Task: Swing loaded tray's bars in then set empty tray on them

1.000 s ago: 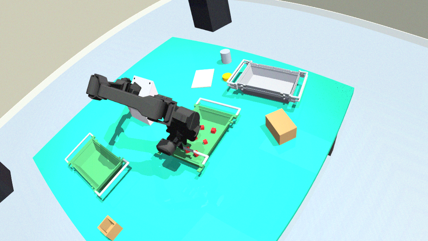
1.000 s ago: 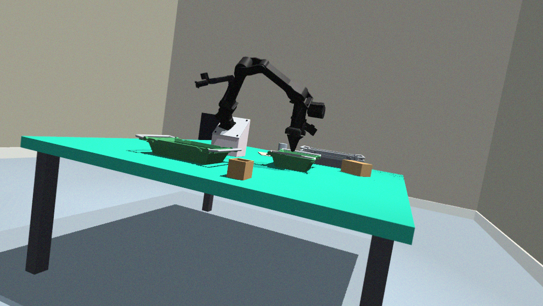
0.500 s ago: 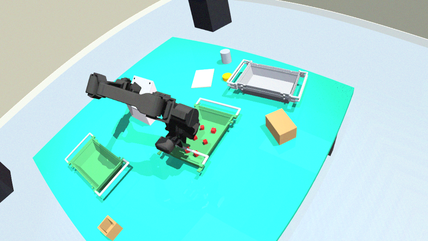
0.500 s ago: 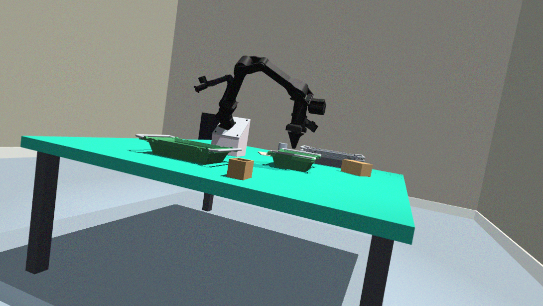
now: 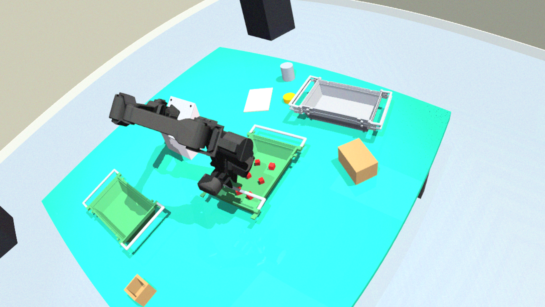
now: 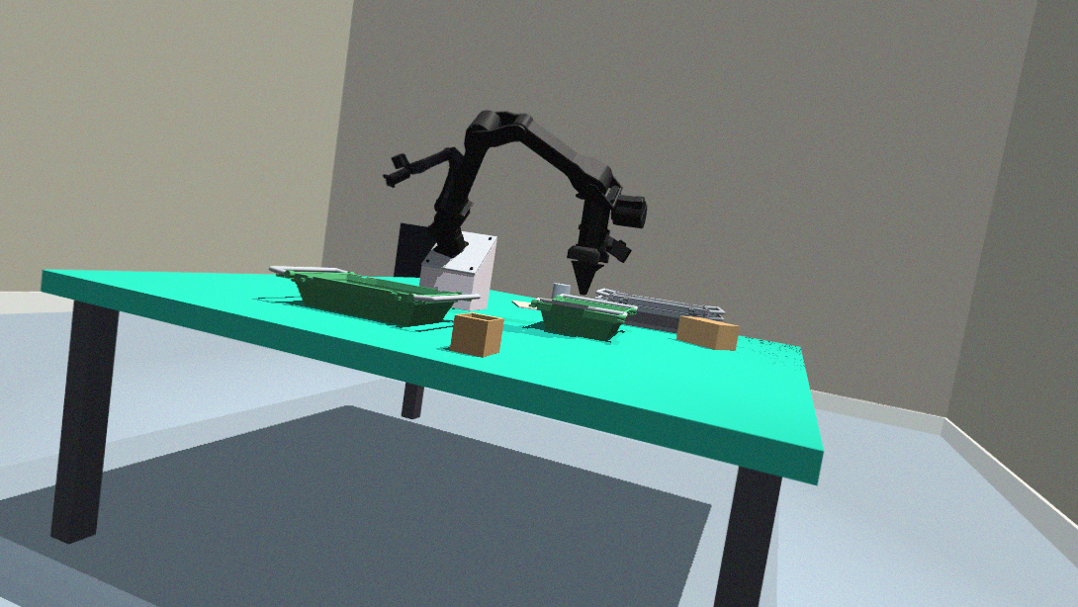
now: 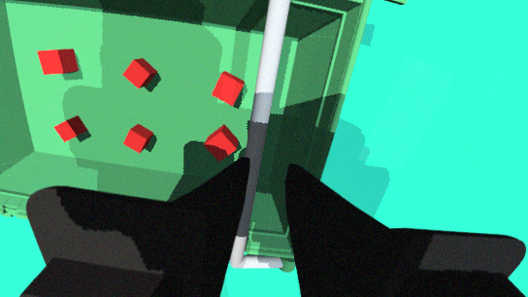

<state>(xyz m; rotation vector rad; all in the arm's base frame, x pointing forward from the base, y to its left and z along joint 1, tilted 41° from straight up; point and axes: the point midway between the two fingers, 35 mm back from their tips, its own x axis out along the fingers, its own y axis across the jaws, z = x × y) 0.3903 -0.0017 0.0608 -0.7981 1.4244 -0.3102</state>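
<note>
My gripper tip is now 28 cm past the green tray, 32 cm to the left of it and 4 cm above it. Round my gripper tip: grey cylinder (34 cm behind, 57 cm to the left, 5 cm below); white card (33 cm behind, 39 cm to the left, 9 cm below); yellow disc (22 cm behind, 45 cm to the left, 8 cm below).
</note>
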